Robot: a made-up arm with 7 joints. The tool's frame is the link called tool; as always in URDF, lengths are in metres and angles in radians. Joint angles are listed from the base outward.
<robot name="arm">
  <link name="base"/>
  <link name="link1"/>
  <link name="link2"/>
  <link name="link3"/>
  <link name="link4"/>
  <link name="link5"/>
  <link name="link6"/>
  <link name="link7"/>
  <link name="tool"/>
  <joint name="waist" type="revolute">
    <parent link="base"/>
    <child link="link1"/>
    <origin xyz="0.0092 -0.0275 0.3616" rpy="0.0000 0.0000 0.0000"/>
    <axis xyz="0 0 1"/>
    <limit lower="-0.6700" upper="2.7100"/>
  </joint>
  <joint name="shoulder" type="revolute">
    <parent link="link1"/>
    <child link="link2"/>
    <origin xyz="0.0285 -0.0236 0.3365" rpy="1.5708 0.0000 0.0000"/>
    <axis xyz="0 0 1"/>
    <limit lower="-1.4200" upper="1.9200"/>
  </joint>
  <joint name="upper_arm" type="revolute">
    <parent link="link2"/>
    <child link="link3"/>
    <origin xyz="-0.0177 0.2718 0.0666" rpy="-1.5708 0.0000 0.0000"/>
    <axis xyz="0 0 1"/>
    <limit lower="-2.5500" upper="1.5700"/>
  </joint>
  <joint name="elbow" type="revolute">
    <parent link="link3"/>
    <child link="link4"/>
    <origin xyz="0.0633 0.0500 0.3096" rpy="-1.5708 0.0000 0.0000"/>
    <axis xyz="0 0 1"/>
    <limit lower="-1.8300" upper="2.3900"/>
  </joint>
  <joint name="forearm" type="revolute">
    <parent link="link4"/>
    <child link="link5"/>
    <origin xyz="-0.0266 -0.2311 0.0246" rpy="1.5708 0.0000 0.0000"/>
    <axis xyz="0 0 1"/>
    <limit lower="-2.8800" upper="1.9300"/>
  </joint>
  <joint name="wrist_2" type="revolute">
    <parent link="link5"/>
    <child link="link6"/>
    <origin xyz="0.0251 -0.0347 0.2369" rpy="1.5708 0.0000 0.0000"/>
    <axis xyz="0 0 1"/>
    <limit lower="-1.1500" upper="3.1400"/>
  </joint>
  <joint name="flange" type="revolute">
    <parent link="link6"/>
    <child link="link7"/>
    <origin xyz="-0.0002 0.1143 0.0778" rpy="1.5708 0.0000 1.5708"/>
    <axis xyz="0 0 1"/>
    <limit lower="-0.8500" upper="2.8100"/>
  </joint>
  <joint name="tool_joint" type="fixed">
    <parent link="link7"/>
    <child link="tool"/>
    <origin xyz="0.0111 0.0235 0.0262" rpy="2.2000 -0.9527 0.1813"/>
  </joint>
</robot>
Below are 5 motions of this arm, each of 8 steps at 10 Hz.
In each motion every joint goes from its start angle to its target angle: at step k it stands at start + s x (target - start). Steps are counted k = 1, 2, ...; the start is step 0. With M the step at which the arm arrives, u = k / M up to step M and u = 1 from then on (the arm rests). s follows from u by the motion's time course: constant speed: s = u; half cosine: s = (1 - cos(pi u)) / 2; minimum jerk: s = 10 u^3 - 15 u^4 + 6 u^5.
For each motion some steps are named. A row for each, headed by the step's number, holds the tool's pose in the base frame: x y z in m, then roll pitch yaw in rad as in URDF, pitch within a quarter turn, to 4 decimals.
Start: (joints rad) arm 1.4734 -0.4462 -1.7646 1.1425 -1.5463 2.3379 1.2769
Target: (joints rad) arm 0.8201 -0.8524 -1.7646 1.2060 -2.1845 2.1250 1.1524
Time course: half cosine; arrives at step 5
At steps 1, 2, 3, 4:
1: 0.5761 0.3751 1.4682 -1.8823 -0.3929 0.9750
2: 0.6774 0.3511 1.3948 -2.0419 -0.1923 0.7451
3: 0.8011 0.2696 1.2907 -2.2696 0.0372 0.4397
4: 0.8845 0.1629 1.1996 -2.4842 0.2021 0.1693

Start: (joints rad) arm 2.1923 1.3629 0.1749 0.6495 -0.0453 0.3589 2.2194
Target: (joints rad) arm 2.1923 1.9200 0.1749 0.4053 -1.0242 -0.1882 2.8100
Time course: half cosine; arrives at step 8
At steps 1, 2, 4, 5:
1: 0.5933 -0.7472 1.2528 1.7092 -0.5942 1.7688
2: 0.6225 -0.7829 1.1794 1.8453 -0.5768 1.6767
4: 0.6921 -0.8624 0.9150 2.3319 -0.4742 1.4682
5: 0.7121 -0.8801 0.7605 2.6110 -0.4128 1.4267

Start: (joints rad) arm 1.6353 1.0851 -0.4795 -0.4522 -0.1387 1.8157 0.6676
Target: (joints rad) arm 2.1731 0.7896 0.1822 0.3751 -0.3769 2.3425 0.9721
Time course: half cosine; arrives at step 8
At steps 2, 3, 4, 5, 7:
2: 0.1948 -0.9378 0.9880 2.6944 0.6257 -1.4285
3: 0.3014 -0.8887 1.0892 2.8040 0.5110 -1.2395
4: 0.3971 -0.8004 1.2076 2.9182 0.3624 -1.0433
5: 0.4535 -0.6901 1.3189 3.0252 0.2035 -0.8691
7: 0.4616 -0.5230 1.4521 -3.1042 -0.0327 -0.6511

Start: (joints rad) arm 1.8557 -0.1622 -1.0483 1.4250 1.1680 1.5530 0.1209
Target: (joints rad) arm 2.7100 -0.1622 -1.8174 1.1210 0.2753 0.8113 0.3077
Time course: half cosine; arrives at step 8
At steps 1, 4, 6, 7, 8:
1: 0.5026 0.4626 1.2630 0.4358 -0.2014 0.2602
4: 0.4349 0.5123 1.4234 0.0500 -0.3002 0.5909
6: 0.3529 0.5187 1.5360 -0.2542 -0.2713 0.7069
7: 0.3256 0.5140 1.5674 -0.3387 -0.2554 0.7112
8: 0.3160 0.5115 1.5780 -0.3670 -0.2497 0.7092

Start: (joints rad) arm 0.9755 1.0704 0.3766 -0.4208 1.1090 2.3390 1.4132
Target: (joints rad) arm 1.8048 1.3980 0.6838 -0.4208 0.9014 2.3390 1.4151
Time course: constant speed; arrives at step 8
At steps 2, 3, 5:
2: -0.1895 -0.9153 1.0513 -1.0290 -0.5712 -0.9639
3: -0.0957 -0.9441 1.0135 -0.9866 -0.5597 -0.8686
5: 0.1025 -0.9662 0.9375 -0.9026 -0.5380 -0.6781

